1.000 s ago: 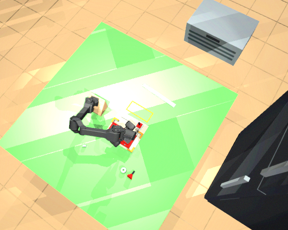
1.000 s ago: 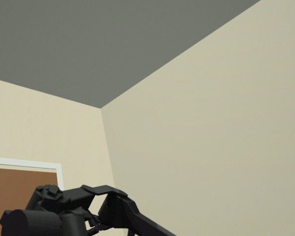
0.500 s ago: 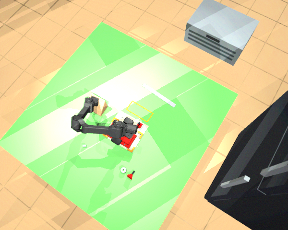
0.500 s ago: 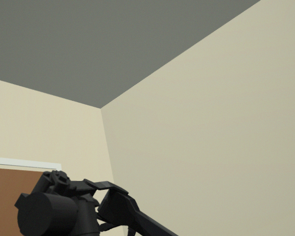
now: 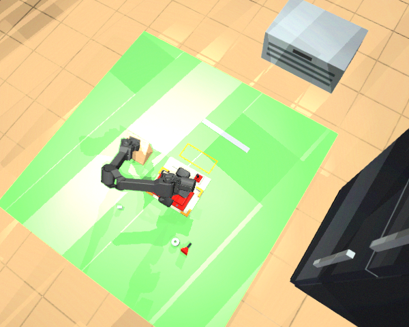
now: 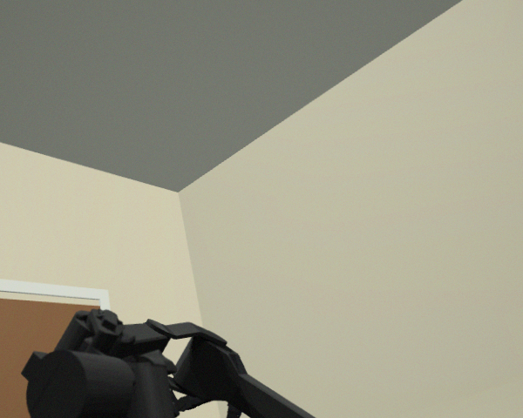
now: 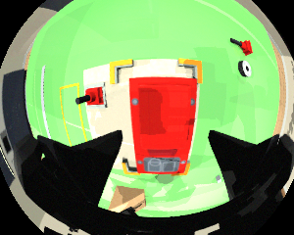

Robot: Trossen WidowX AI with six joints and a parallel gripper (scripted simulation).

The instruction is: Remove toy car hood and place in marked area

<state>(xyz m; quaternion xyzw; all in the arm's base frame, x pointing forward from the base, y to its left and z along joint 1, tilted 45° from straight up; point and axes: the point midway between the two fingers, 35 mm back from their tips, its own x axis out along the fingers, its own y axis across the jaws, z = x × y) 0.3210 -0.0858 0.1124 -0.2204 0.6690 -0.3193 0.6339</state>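
Right now the red hood is 6 cm below my gripper tip.
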